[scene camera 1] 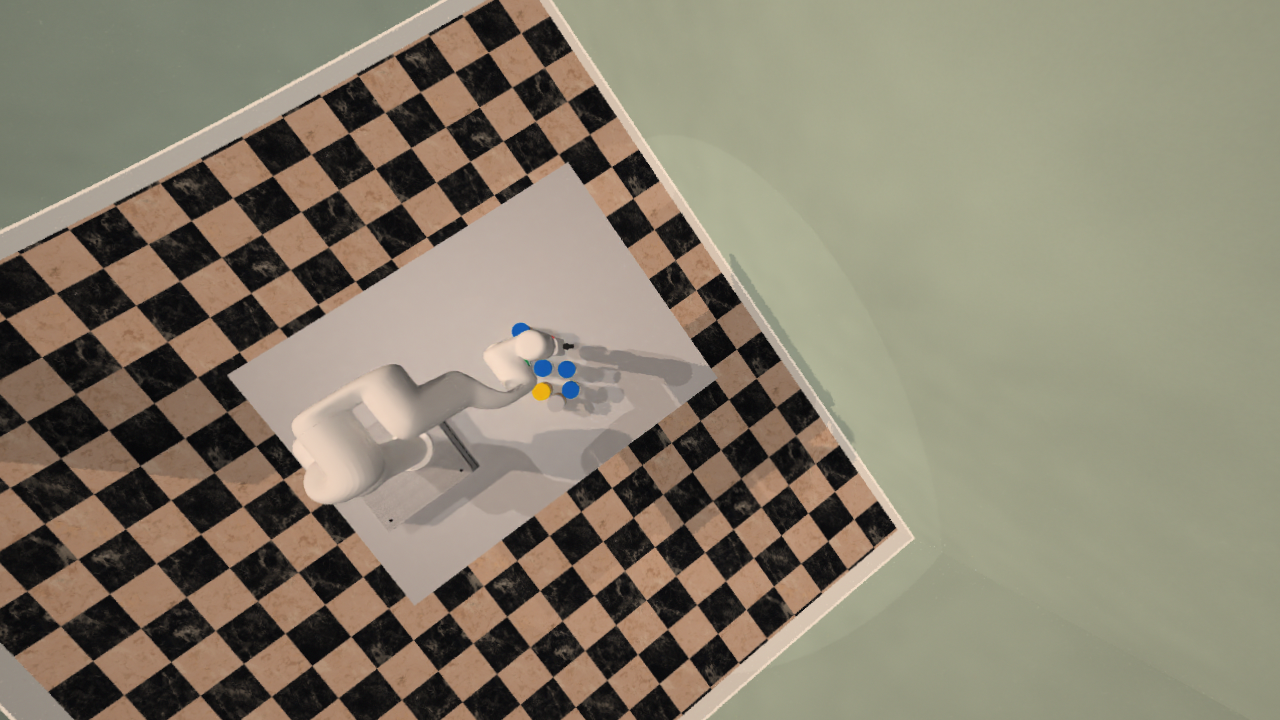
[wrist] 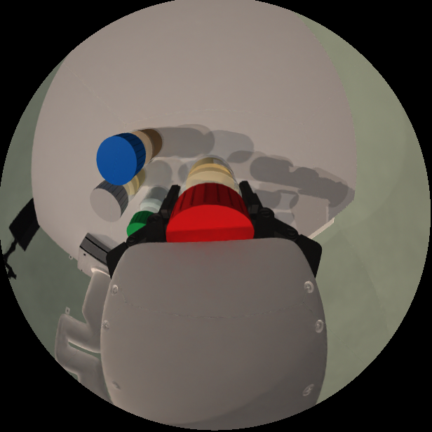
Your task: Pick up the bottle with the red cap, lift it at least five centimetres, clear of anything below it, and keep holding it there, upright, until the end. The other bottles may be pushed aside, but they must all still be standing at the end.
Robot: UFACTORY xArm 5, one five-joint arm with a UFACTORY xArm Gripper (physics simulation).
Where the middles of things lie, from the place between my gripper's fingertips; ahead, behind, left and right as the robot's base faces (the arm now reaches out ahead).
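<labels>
Red-capped bottle (wrist: 209,207): 10 mm above my hand.
</labels>
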